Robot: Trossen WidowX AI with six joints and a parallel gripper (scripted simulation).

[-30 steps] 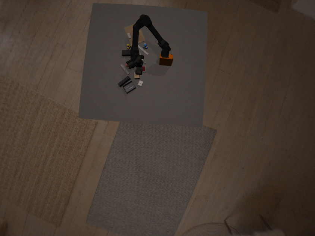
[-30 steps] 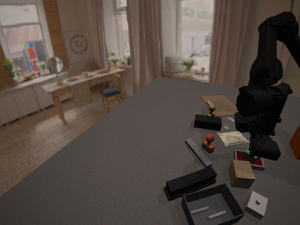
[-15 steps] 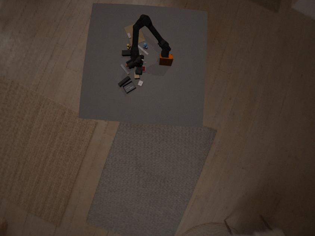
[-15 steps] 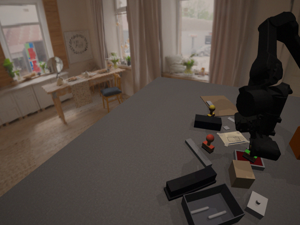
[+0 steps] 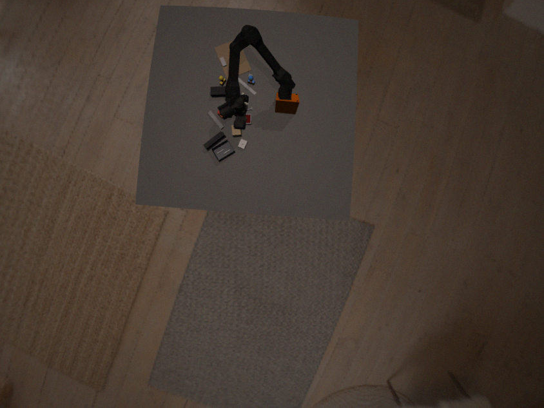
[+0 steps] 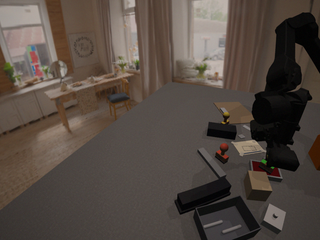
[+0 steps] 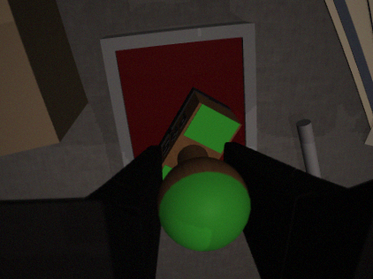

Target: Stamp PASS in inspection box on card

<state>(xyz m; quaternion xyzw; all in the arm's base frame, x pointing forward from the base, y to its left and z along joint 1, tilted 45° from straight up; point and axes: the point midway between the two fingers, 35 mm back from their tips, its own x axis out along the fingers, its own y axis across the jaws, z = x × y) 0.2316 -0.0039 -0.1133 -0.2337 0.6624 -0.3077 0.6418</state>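
The red ink pad is 30 mm below my gripper tip. From my gripper tip the other things lie so: green-knobbed pass stamp: right at my gripper tip; bolt: 70 mm to the right, 40 mm behind, 30 mm below; tan cube: 80 mm to the left, 40 mm ahead, 10 mm below.
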